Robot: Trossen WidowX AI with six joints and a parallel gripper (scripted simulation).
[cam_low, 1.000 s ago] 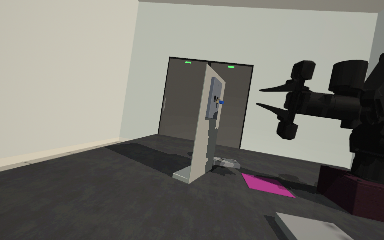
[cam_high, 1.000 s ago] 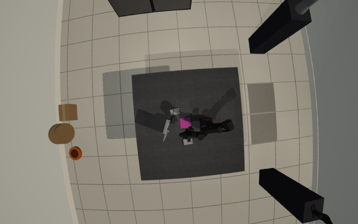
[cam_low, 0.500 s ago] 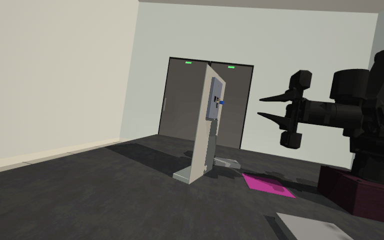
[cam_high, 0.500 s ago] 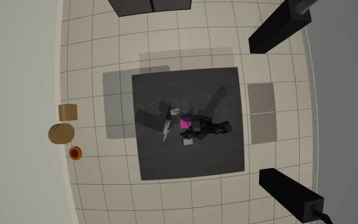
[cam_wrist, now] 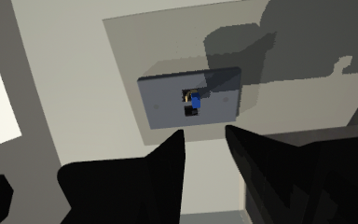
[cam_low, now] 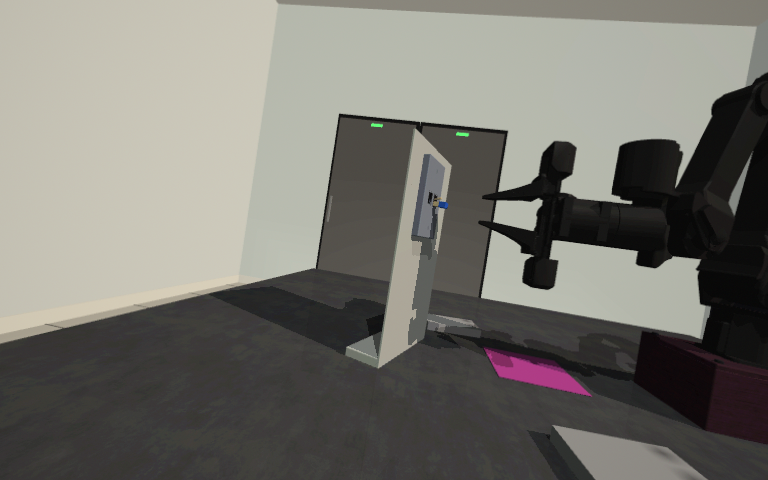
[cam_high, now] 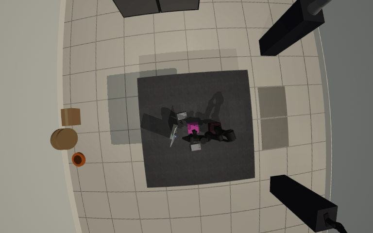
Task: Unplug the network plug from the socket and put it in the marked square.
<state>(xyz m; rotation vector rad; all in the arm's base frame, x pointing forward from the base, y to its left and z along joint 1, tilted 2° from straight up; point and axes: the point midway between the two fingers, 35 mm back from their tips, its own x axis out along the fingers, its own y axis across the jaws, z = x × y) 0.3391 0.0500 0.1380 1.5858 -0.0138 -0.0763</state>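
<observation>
The network plug is 6 cm ahead of my gripper tip, 2 cm to the right of it and 1 cm above it. Round my gripper tip: marked square 23 cm below, 12 cm behind, 7 cm to the right; then upright panel 9 cm below, 8 cm ahead, 2 cm to the right.
</observation>
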